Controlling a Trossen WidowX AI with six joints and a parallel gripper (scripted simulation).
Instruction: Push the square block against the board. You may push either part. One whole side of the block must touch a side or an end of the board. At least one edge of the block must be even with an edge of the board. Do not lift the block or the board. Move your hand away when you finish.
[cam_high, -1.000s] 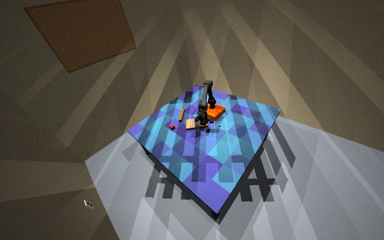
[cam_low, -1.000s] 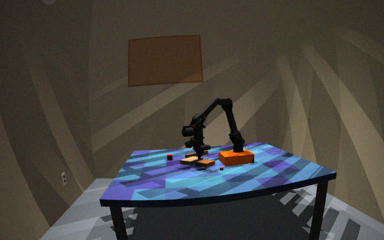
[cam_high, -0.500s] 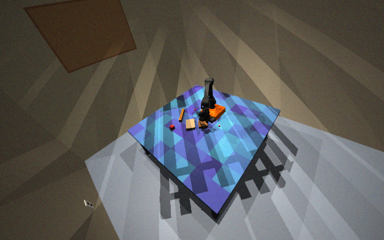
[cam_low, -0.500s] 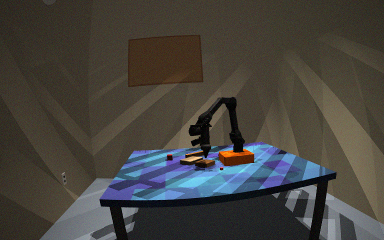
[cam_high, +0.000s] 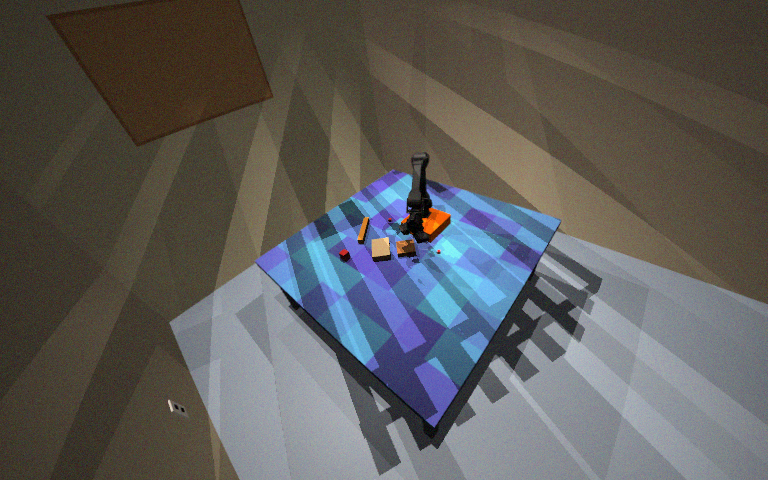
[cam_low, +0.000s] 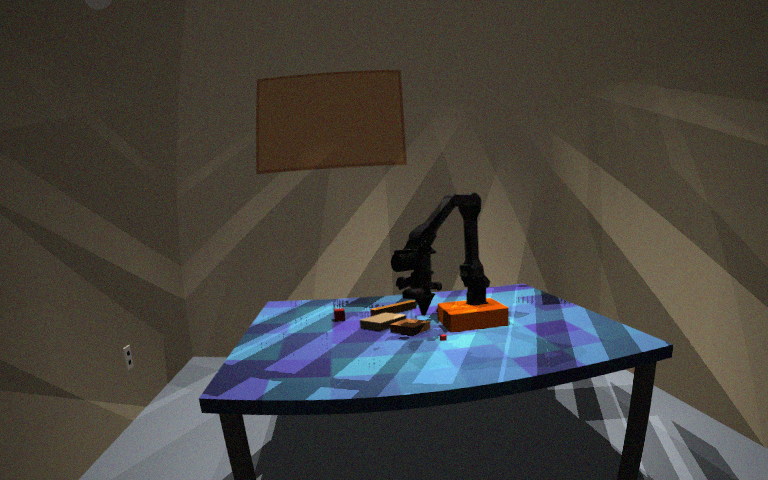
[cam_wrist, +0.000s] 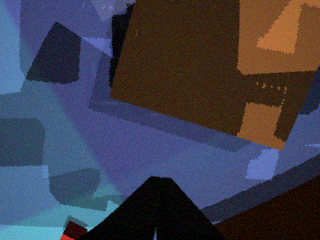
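The brown square block is 3 cm ahead of my gripper tip, 7 cm to the right of it and 5 cm below it. The rest, counted from my gripper tip: long narrow orange board (2 cm behind, 38 cm to the right, 5 cm below); then pale tan flat slab (8 cm ahead, 19 cm to the right, 5 cm below); then small red cube (21 cm ahead, 36 cm to the right, 4 cm below).
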